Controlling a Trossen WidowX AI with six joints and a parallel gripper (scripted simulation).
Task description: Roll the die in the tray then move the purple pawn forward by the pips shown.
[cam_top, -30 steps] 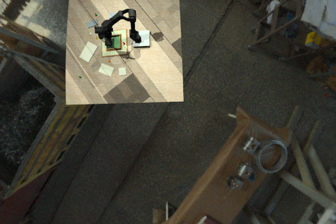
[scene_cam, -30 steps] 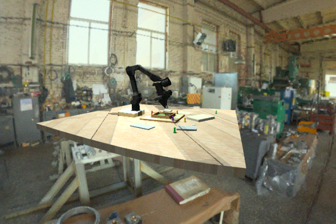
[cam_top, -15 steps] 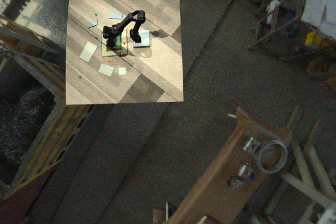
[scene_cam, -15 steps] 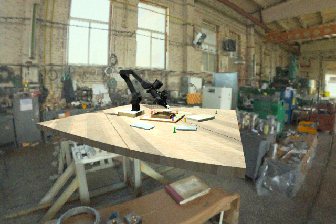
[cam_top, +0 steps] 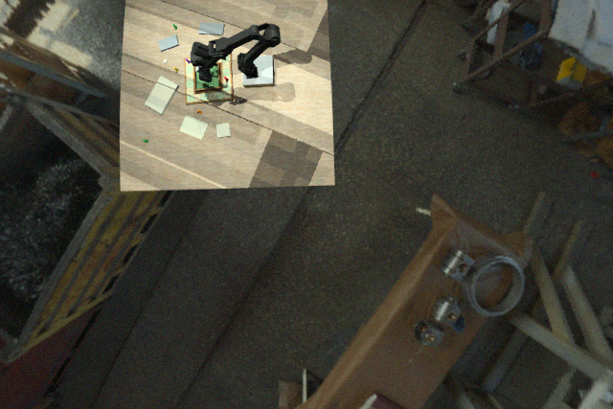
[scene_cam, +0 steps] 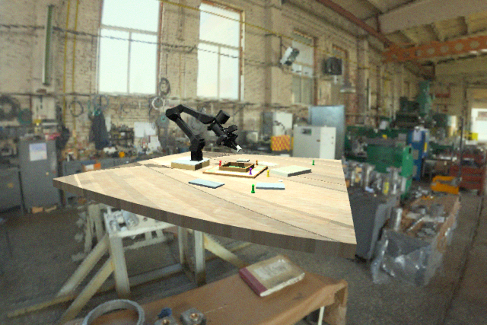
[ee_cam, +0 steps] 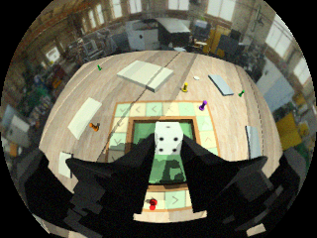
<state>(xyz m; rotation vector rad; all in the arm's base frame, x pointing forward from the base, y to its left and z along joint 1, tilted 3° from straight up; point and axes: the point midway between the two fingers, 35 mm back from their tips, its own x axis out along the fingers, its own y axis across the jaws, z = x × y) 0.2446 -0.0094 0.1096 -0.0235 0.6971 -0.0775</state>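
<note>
Right now my gripper tip is right at the die. Also, from my gripper tip: purple pawn 11 cm ahead, 12 cm to the right, 10 cm below; red pawn 12 cm behind, 3 cm to the left, 10 cm below; green felt tray floor 12 cm below.
</note>
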